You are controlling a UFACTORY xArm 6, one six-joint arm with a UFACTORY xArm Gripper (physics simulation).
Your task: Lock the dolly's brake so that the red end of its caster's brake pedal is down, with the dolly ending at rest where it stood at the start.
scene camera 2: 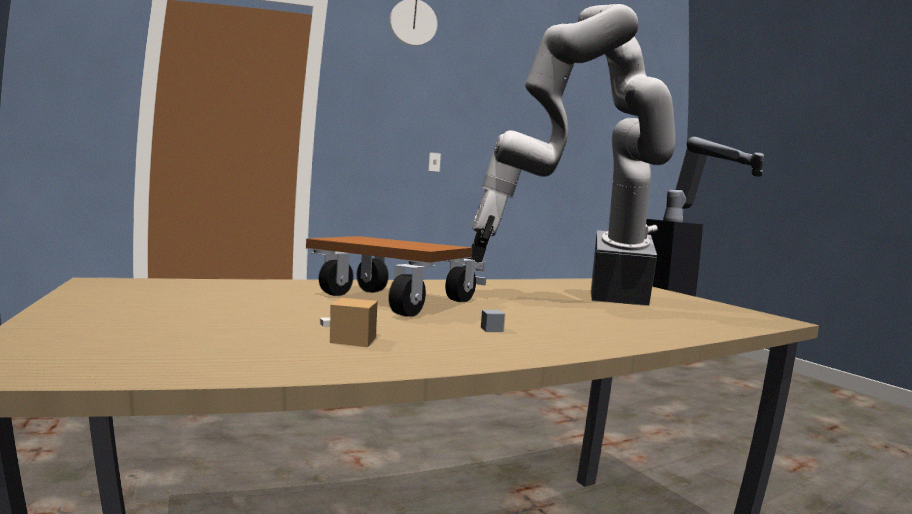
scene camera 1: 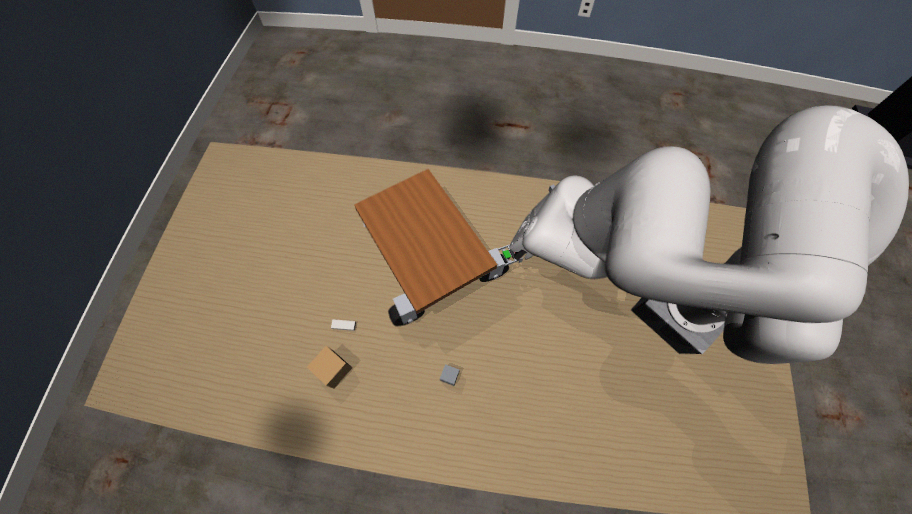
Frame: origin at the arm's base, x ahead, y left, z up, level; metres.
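Where they show: gripper, fingertip midpoint: (scene camera 2: pixel 474 262); arm's base, origin of the base link: (scene camera 2: pixel 625 241).
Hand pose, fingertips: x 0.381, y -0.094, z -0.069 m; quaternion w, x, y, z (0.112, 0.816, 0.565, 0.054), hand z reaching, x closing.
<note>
Things, the pixels of their top centre, and the offset from my fingertips. "*": a spot on its surface instead. Level surfaces: height alone.
- dolly, surface spot: (scene camera 2: pixel 383 246) * 0.116 m left, 0.257 m ahead, 0.042 m up
- caster, surface spot: (scene camera 2: pixel 460 283) (scene camera 1: pixel 484 276) * 0.068 m left, 0.063 m ahead, 0.039 m down
- pedal's green end, surface spot: (scene camera 1: pixel 507 254) * 0.024 m left, 0.020 m ahead, 0.008 m up
- orange-brown box, middle of its top: (scene camera 2: pixel 354 302) (scene camera 1: pixel 326 365) 0.332 m left, 0.365 m ahead, 0.025 m down
- white block, middle of its top: (scene camera 2: pixel 336 318) (scene camera 1: pixel 343 324) 0.229 m left, 0.370 m ahead, 0.074 m down
- small grey cube, middle of its top: (scene camera 2: pixel 493 311) (scene camera 1: pixel 449 374) 0.300 m left, 0.105 m ahead, 0.051 m down
- table, its level: 0.085 m down
The dolly (scene camera 1: pixel 424 239) (scene camera 2: pixel 383 246) stands on its wheels, its brown deck level. At its corner nearest the robot base is the caster (scene camera 1: pixel 494 274) (scene camera 2: pixel 460 283) with the brake pedal, which sticks out toward the arm. The pedal's green end (scene camera 1: pixel 507 254) shows in scene camera 1, beside the deck corner. The red end does not show; the fingers cover that spot, so its height cannot be told. My gripper (scene camera 1: pixel 517 256) (scene camera 2: pixel 477 257) is shut and empty, pointing down at a slant, its tips right at the pedal's outer part. Contact cannot be made out.
An orange-brown box (scene camera 1: pixel 327 366) (scene camera 2: pixel 352 323), a white block (scene camera 1: pixel 342 325) (scene camera 2: pixel 325 321) and a small grey cube (scene camera 1: pixel 449 374) (scene camera 2: pixel 492 321) lie on the table (scene camera 1: pixel 223 287) (scene camera 2: pixel 191 357) on the dolly's near side. The robot's dark base (scene camera 2: pixel 622 271) stands to the right.
</note>
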